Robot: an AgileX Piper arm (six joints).
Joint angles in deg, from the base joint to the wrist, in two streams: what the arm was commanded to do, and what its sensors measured. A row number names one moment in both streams.
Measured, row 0: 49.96 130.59 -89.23 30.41 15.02 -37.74
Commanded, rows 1 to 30: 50.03 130.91 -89.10 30.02 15.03 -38.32; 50.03 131.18 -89.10 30.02 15.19 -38.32; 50.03 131.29 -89.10 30.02 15.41 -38.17; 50.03 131.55 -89.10 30.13 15.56 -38.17; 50.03 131.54 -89.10 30.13 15.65 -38.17; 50.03 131.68 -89.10 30.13 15.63 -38.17; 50.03 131.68 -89.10 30.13 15.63 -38.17; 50.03 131.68 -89.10 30.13 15.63 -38.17; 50.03 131.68 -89.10 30.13 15.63 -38.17; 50.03 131.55 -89.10 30.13 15.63 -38.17; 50.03 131.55 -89.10 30.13 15.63 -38.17; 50.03 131.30 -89.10 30.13 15.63 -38.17; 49.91 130.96 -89.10 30.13 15.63 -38.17; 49.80 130.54 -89.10 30.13 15.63 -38.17; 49.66 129.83 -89.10 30.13 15.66 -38.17; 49.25 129.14 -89.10 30.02 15.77 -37.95; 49.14 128.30 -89.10 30.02 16.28 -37.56; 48.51 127.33 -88.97 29.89 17.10 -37.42; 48.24 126.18 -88.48 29.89 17.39 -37.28; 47.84 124.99 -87.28 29.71 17.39 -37.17; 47.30 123.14 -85.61 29.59 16.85 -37.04; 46.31 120.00 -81.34 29.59 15.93 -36.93; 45.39 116.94 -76.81 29.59 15.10 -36.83; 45.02 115.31 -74.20 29.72 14.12 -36.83; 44.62 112.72 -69.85 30.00 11.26 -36.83; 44.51 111.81 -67.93 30.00 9.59 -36.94; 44.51 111.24 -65.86 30.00 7.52 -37.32; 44.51 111.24 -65.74 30.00 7.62 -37.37; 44.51 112.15 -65.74 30.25 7.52 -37.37; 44.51 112.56 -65.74 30.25 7.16 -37.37
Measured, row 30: 44.68 112.14 -66.41 30.14 9.24 -37.17
